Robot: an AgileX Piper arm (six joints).
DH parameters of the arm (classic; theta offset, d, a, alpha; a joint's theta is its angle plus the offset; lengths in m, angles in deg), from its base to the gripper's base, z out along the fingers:
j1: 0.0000 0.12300 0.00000 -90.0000
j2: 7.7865 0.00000 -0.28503 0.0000
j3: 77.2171 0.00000 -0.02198 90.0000
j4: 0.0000 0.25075 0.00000 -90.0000
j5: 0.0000 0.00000 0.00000 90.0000
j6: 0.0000 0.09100 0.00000 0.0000
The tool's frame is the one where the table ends.
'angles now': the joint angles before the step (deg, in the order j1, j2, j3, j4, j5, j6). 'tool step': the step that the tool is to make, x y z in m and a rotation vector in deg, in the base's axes. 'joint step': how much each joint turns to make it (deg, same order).
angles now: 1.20, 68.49, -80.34, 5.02, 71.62, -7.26
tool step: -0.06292, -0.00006, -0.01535, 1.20, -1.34, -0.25
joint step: -0.01, -13.34, 11.79, 0.84, 0.13, 0.64
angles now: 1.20, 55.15, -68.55, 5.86, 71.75, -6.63
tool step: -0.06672, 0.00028, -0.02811, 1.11, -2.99, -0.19
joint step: 1.05, -15.77, 12.36, 0.03, 0.23, 1.63
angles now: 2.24, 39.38, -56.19, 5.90, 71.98, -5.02
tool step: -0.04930, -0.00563, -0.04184, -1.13, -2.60, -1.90
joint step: 0.66, -14.66, 11.69, -2.76, 0.27, 1.98
